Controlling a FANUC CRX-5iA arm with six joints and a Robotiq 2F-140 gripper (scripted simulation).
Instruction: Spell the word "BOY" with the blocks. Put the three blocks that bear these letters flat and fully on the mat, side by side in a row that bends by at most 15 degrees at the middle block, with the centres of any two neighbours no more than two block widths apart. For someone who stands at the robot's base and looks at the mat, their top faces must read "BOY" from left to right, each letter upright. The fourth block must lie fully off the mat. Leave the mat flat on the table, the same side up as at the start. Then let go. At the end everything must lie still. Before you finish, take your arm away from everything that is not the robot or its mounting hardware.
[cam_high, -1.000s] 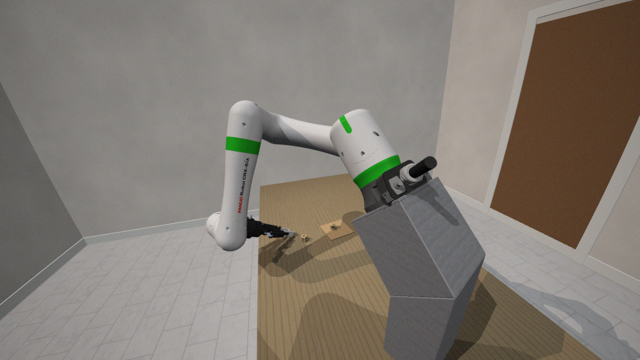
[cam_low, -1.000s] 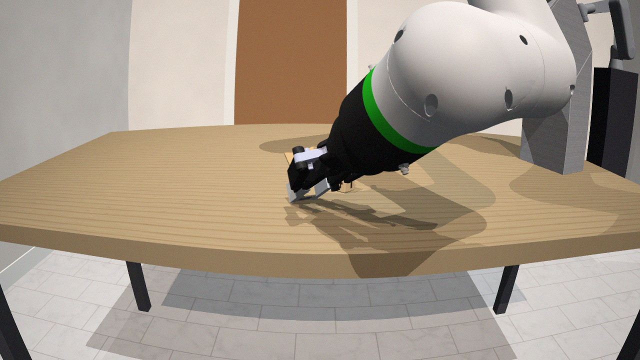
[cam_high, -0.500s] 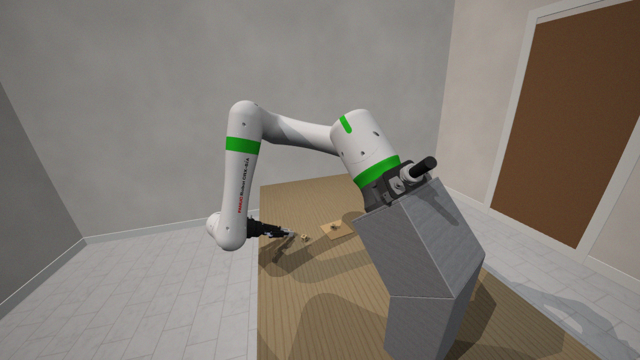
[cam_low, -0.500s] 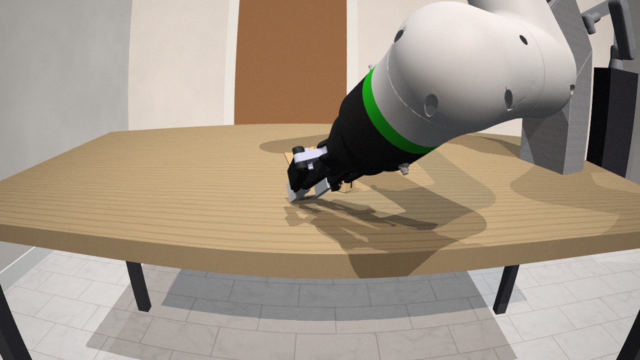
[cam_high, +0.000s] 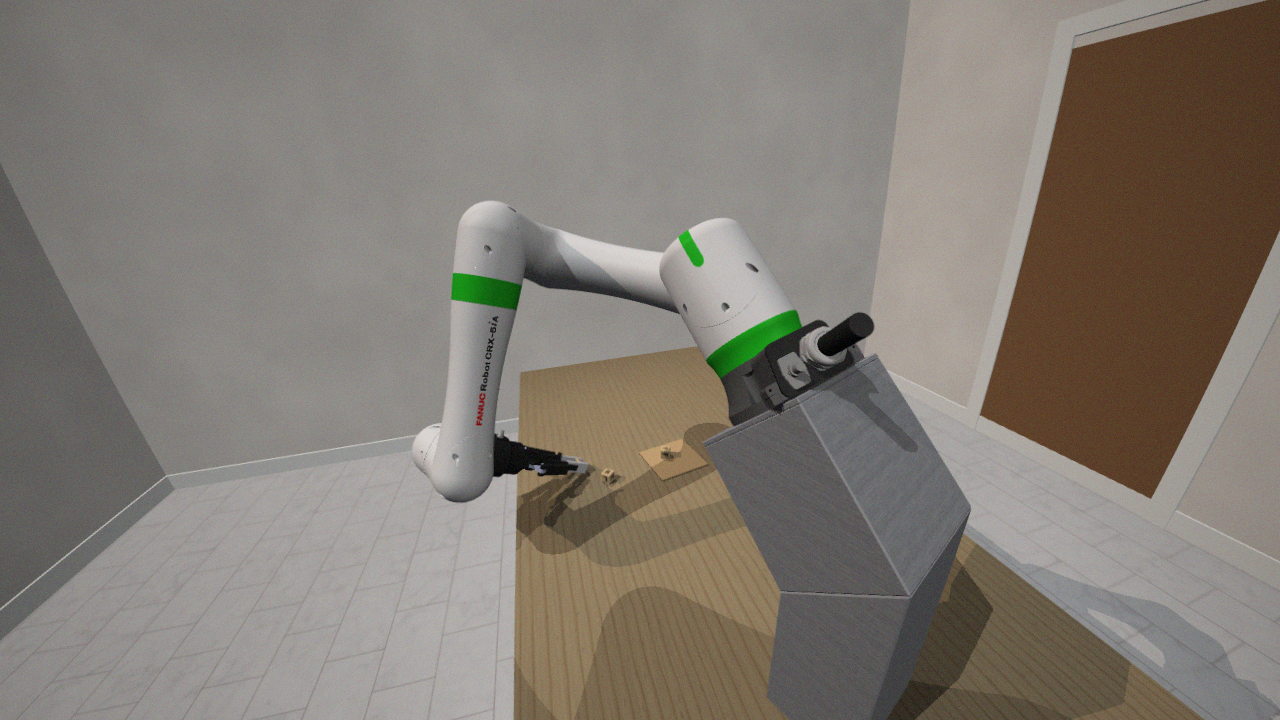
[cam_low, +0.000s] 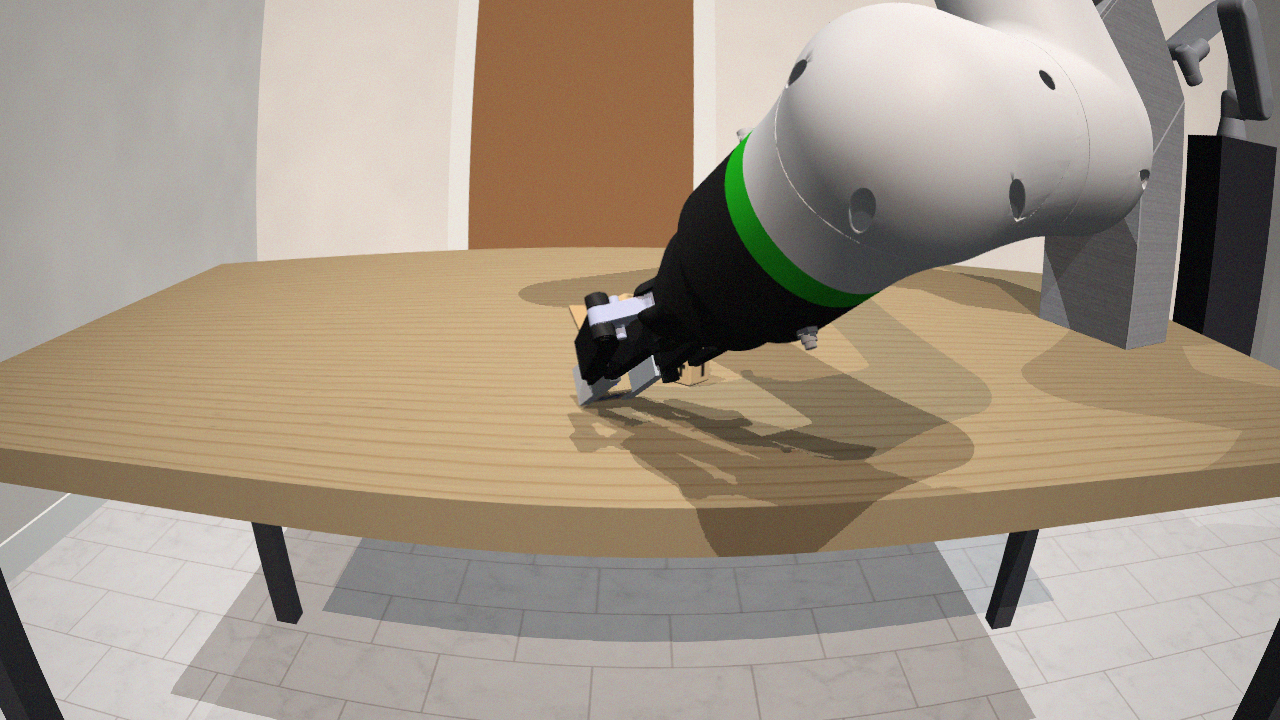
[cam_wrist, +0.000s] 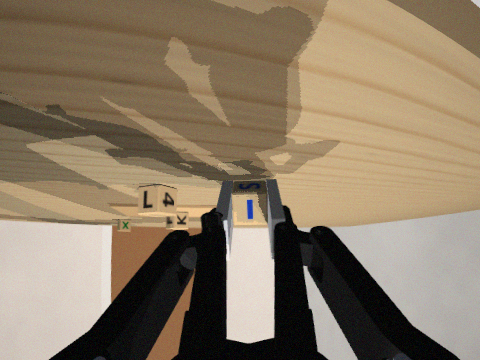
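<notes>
My hand is 10 mm short of the block, 20 mm to the left of it and 10 mm above it. From my hand the other things lie so: tan mat (30 mm ahead, 270 mm to the right, 30 mm below).
</notes>
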